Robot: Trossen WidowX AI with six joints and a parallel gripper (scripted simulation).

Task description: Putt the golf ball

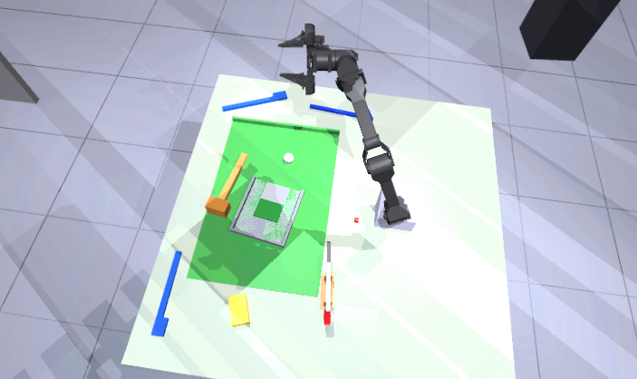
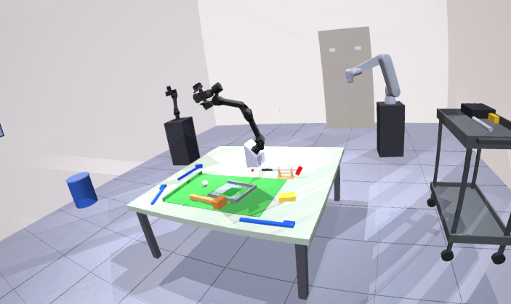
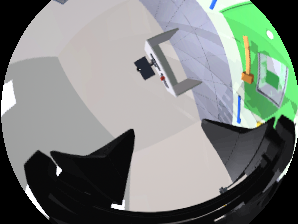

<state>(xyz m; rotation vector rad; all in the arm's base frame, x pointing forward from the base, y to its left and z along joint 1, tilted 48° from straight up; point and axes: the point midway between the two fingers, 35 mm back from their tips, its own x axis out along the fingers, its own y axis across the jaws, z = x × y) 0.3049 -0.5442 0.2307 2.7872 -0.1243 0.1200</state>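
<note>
The red putter lies 170 mm behind my gripper tip, 470 mm to the left of it and 580 mm below it. From my gripper tip the other things lie so: green mat: 60 mm ahead, 100 mm to the left, 630 mm below; then white golf ball: 10 mm behind, 70 mm to the right, 610 mm below; then small red cube: 280 mm behind, 200 mm to the left, 620 mm below.
</note>
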